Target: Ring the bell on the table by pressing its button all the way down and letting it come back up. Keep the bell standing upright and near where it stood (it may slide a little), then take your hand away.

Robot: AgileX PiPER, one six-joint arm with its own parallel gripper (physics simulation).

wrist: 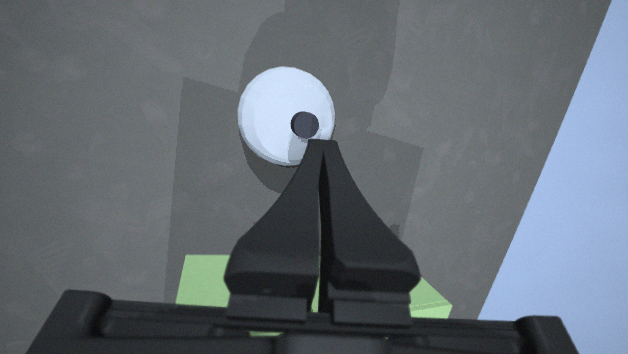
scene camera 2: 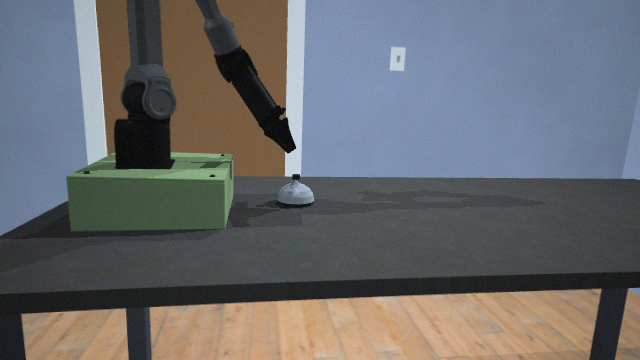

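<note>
The bell, a silvery white dome (scene camera 2: 295, 194) (wrist: 272, 110), stands upright on the dark table, a little to the right of the green block. Its small black button (scene camera 2: 296, 176) (wrist: 304, 124) stands up on top of the dome. My gripper (scene camera 2: 291, 150) (wrist: 321, 154) is shut, with its fingertips together and nothing between them. It is above the bell and apart from it, with a visible gap between the tips and the button in the scene view. In the wrist view the fingertips overlap the lower right edge of the dome, just below the button.
The green block (scene camera 2: 147, 204) (wrist: 202, 280) under the arm's base stands on the table (scene camera 2: 400, 240) (wrist: 90, 165), left of the bell. The table's far edge runs behind the bell. The arm's shadow falls around the bell.
</note>
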